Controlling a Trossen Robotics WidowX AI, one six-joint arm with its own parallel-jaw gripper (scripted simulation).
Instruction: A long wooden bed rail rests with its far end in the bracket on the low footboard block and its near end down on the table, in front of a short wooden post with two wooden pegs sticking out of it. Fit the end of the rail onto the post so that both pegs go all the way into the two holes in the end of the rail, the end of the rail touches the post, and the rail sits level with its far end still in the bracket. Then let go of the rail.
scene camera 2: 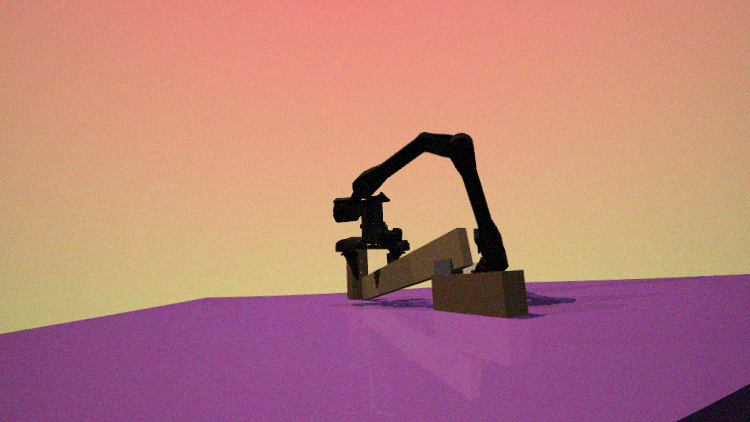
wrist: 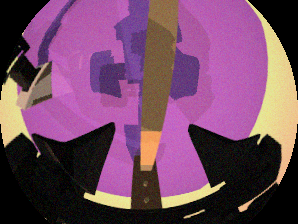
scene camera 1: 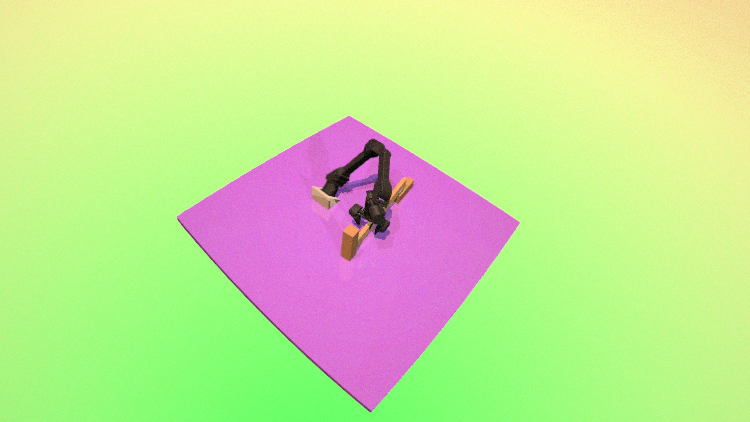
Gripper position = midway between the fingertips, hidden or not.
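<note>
There's a wooden rail (scene camera 2: 416, 267) that I can see, and my gripper (scene camera 2: 374, 280) is in that view as well. The gripper's open and it's holding nothing. You'd also find my gripper (wrist: 153, 127) in the wrist view.
</note>
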